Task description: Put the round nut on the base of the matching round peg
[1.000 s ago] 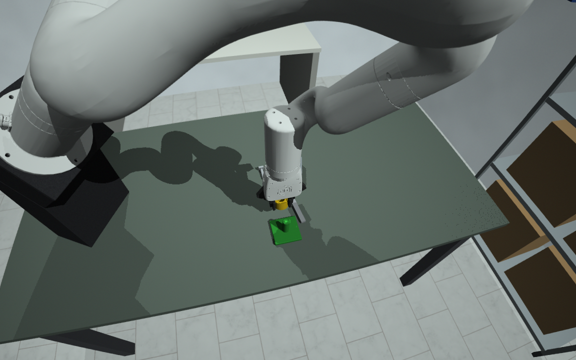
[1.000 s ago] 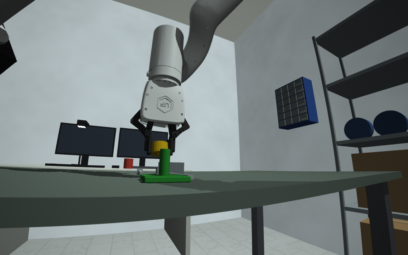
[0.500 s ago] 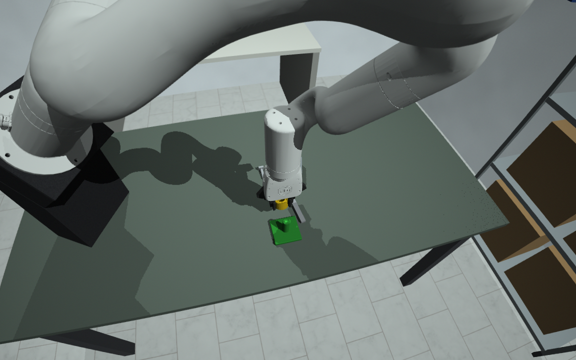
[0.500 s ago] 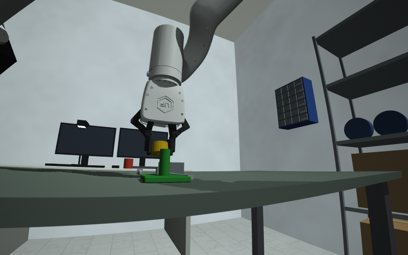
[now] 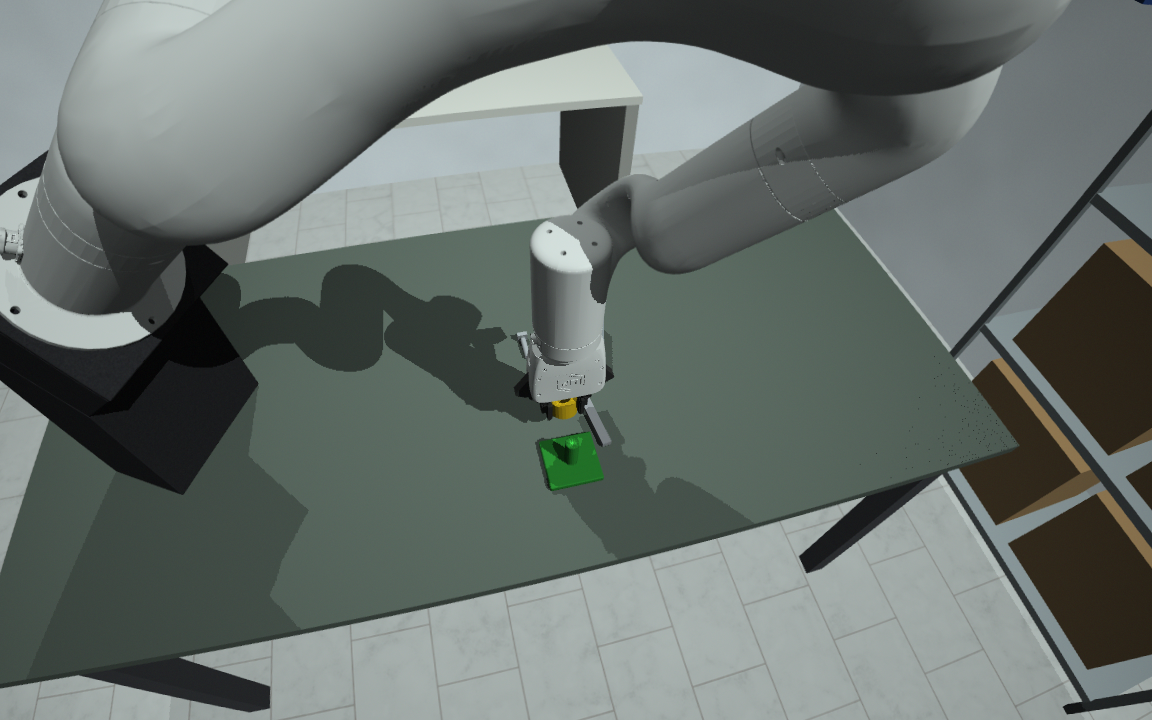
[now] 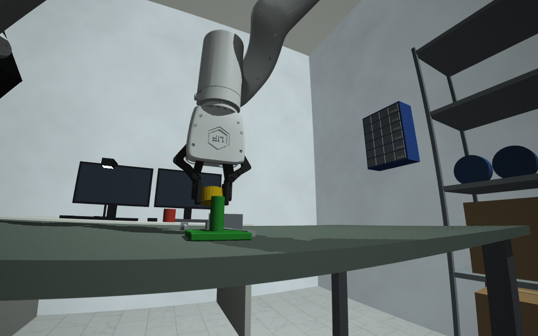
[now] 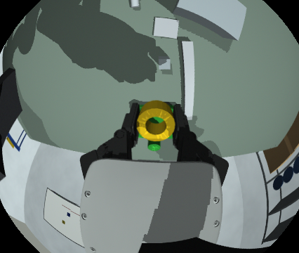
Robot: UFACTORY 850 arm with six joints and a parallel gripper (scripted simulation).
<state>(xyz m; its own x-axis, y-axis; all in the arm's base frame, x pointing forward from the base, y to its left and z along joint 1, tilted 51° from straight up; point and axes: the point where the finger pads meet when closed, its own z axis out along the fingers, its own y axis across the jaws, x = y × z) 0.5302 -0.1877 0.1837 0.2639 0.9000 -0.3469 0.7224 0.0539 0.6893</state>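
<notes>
Now: hand 6 cm above the small grey cube, 5 cm to the right of it and 3 cm short of it. From my hand the other things lie so: grey bolt (17 cm to the left, 6 cm below, 4 cm ahead); grey bar (7 cm below, 5 cm ahead); grey block (12 cm to the left, 12 cm ahead, 5 cm below).
</notes>
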